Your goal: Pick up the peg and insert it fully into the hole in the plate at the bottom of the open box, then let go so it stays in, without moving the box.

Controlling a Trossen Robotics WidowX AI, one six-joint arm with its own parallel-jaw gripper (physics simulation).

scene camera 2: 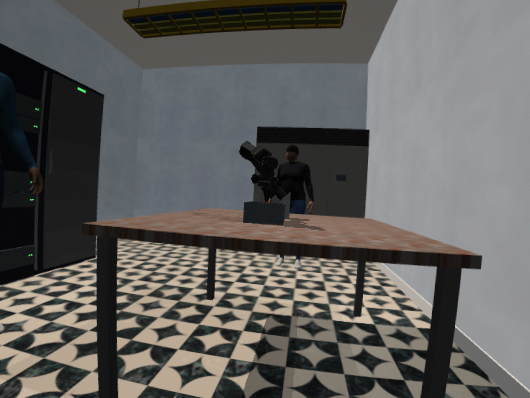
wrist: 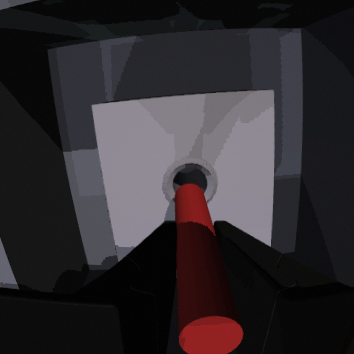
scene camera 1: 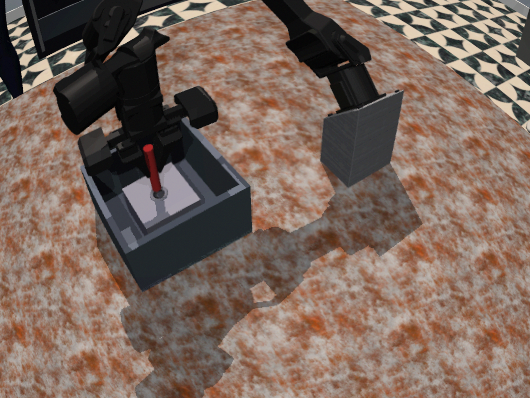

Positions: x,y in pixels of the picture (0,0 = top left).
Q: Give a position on a dark grey box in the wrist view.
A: At 63,63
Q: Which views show the dark grey box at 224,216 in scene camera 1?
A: Scene camera 2, the wrist view and scene camera 1: all of them.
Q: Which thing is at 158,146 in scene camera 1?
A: My gripper.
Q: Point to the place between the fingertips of my gripper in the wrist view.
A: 194,231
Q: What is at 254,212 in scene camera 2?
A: A dark grey box.
